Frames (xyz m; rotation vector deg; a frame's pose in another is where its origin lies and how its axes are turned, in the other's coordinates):
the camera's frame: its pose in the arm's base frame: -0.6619 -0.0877 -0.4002 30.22 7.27 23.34
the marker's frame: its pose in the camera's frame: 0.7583 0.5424 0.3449 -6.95 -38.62 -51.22
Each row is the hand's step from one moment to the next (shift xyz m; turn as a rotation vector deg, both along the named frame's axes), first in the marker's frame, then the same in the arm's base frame.
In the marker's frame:
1: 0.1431 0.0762 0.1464 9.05 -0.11 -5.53
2: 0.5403 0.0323 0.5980 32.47 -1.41 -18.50
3: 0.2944 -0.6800 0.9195 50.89 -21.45 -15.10
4: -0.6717 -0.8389 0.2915 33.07 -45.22 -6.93
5: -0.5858 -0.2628 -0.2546 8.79 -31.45 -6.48
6: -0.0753 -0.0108 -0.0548 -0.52 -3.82 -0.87
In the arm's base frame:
1: 0.0891 -0.0752 0.1847 9.07 -4.24 -3.51
2: 0.1886 -0.4820 0.6186 31.48 -16.31 -11.91
3: -0.4891 -0.9340 0.5319 34.00 -43.40 -15.45
4: -1.0547 -0.2680 -0.2358 5.08 -51.73 -22.03
5: -0.4780 0.2479 -0.4325 -6.64 -26.58 -18.91
6: -0.0409 0.0547 -0.0642 -1.98 -2.21 -2.61

